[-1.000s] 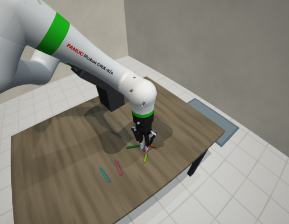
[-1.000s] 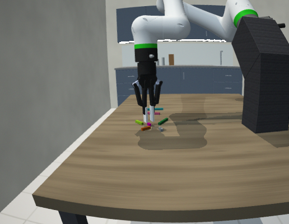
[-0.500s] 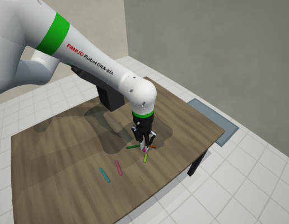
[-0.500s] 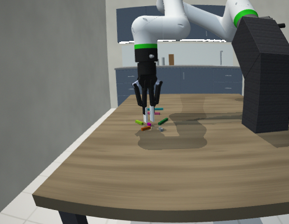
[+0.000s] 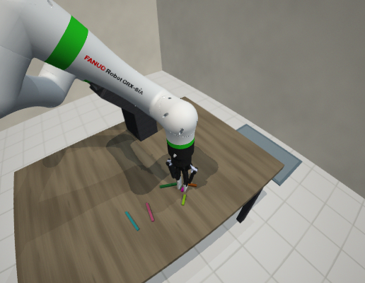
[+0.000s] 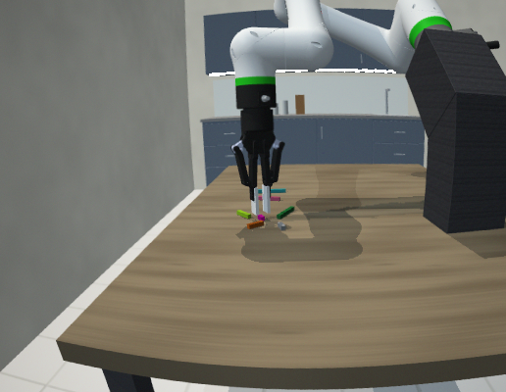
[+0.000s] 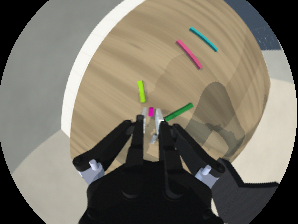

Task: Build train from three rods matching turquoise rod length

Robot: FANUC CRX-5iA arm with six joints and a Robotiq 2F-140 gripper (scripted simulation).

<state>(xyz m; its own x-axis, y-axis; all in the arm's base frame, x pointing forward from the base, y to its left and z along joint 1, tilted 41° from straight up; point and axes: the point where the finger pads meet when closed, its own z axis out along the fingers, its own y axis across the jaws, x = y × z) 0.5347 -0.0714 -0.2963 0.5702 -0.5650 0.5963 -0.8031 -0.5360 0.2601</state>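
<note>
Right now my hand is 50 mm above the magenta rod. Round my hand: green rod 50 mm to the right, 50 mm below, 50 mm behind; lime rod 50 mm below, 50 mm ahead, 20 mm to the right; orange rod 50 mm to the left, 50 mm below.
</note>
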